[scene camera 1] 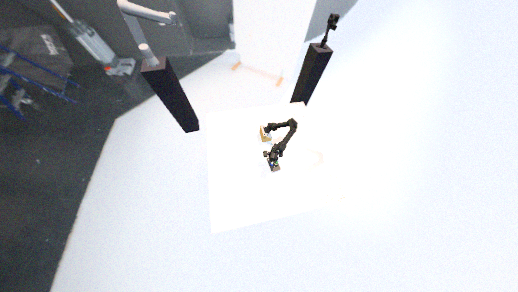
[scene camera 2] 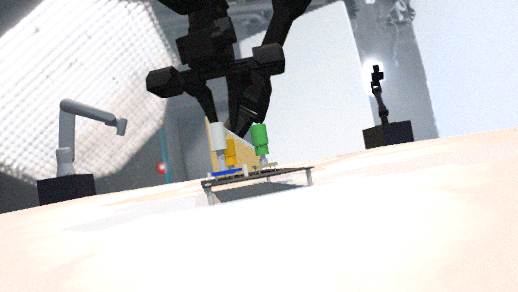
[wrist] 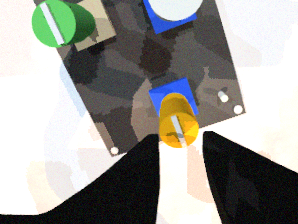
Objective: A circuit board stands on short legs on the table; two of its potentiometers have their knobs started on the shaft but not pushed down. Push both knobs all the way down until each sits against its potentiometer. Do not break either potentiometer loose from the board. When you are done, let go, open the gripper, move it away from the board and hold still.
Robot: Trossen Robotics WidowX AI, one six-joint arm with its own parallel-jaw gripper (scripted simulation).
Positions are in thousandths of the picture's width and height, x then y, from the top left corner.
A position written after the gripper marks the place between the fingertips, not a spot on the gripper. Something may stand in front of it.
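Observation:
The gripper (scene camera 2: 435,454) is in sight, and the wrist view also shows the gripper (wrist: 606,636).

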